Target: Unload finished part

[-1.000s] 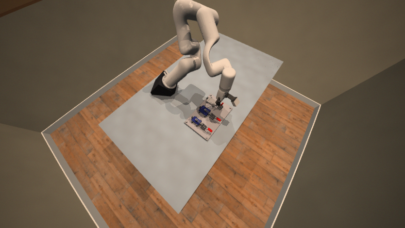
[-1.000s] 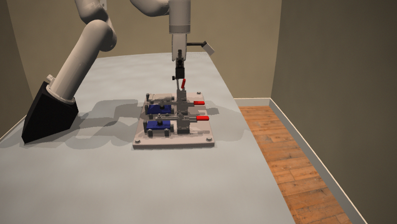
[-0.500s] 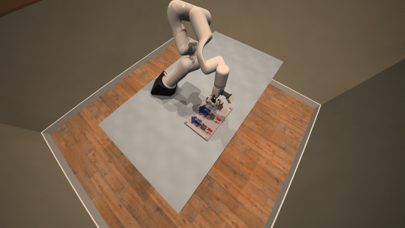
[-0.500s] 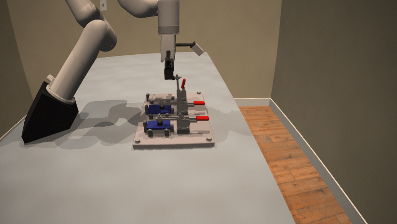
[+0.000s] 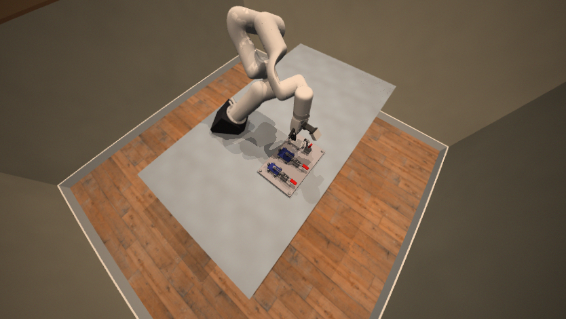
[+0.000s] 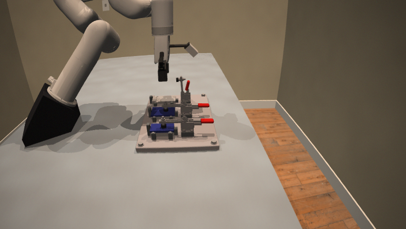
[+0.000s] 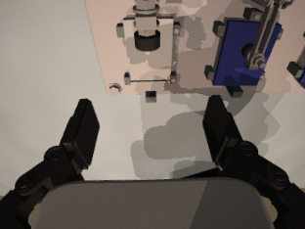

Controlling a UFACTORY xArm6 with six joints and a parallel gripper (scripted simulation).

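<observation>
My hand is 100 mm above the finished part and 20 mm past it. From my hand the other things lie so: fixture plate 120 mm below, 90 mm to the right, 70 mm ahead.
</observation>
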